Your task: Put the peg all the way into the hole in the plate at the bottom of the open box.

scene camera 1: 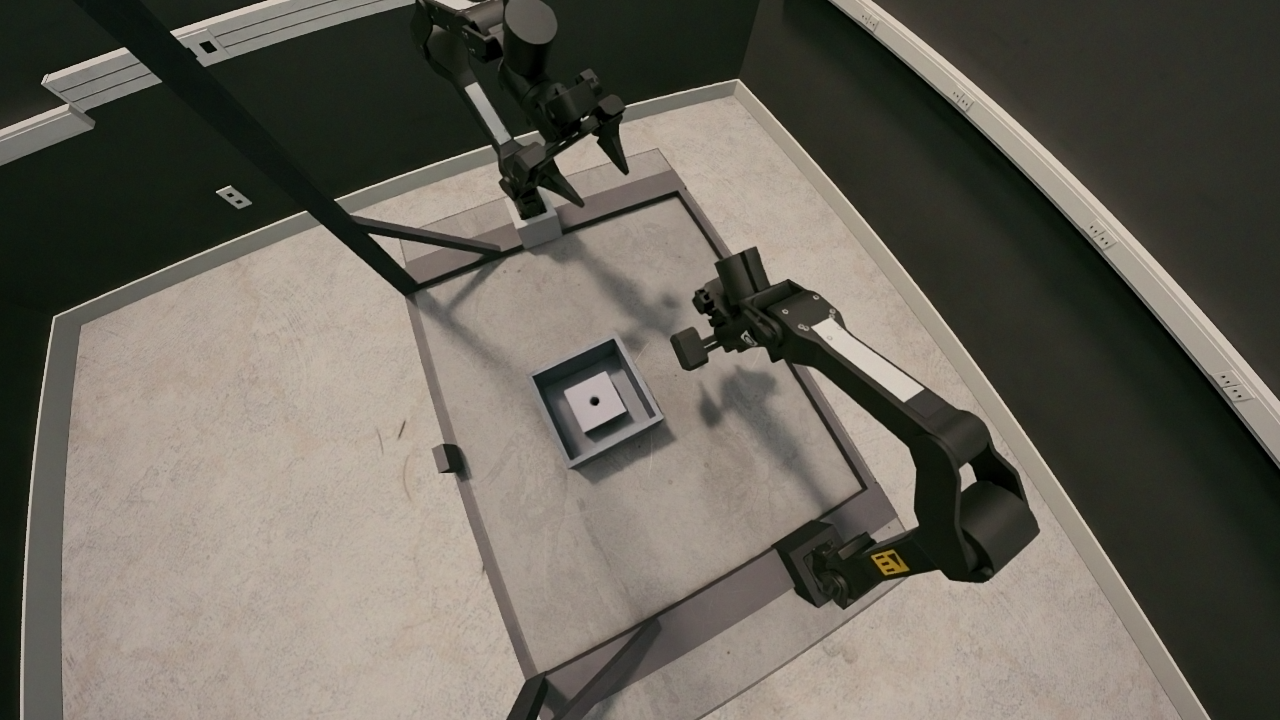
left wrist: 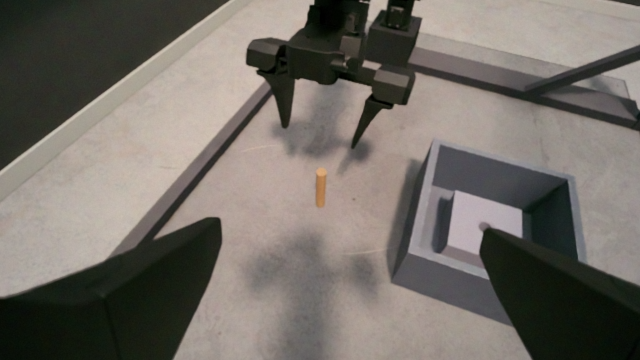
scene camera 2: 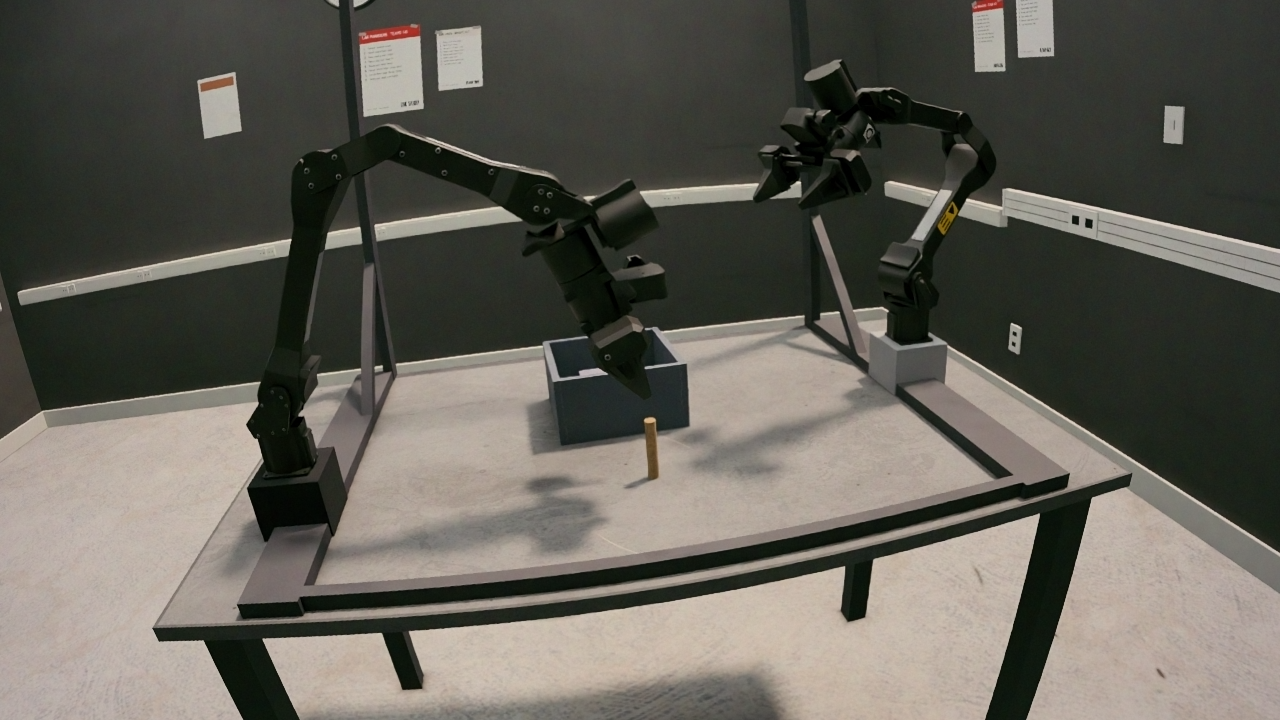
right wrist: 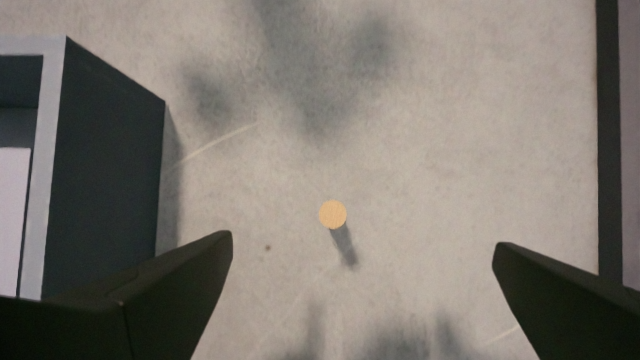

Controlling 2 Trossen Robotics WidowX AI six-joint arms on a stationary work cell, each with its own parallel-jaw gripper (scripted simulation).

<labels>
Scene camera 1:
my left gripper: 606,190
my right gripper: 707,334
blue-grey box: 548,383
dark arm base: 791,551
</labels>
